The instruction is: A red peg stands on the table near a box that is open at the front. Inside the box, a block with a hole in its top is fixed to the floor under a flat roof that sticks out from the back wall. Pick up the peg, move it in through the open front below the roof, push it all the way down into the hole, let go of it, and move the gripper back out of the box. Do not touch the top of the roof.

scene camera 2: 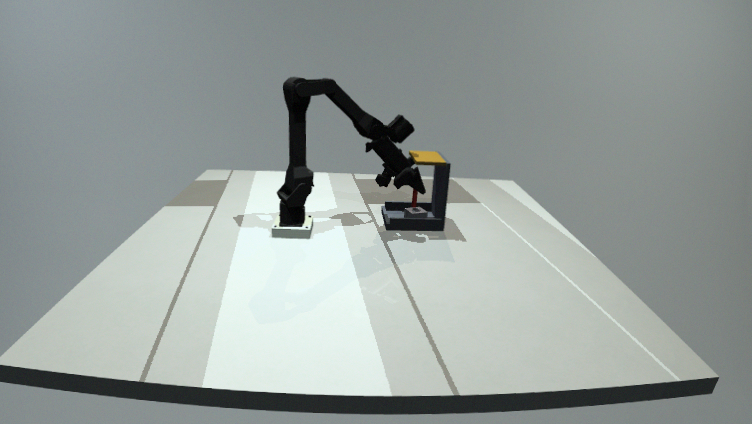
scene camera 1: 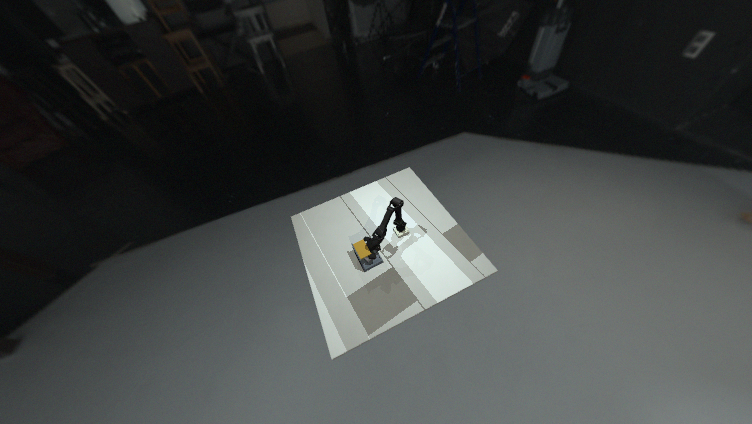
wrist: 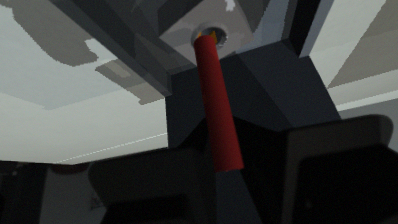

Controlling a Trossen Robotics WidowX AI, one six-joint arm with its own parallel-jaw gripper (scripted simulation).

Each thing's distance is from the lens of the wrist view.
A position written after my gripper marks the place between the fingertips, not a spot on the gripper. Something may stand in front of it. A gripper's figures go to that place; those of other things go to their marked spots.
my gripper [wrist: 216, 122]: 0.11 m
red peg [wrist: 226, 153]: 0.07 m
dark back wall [wrist: 269, 86]: 0.17 m
The marked spots on the dark back wall and the red peg are 0.11 m apart.
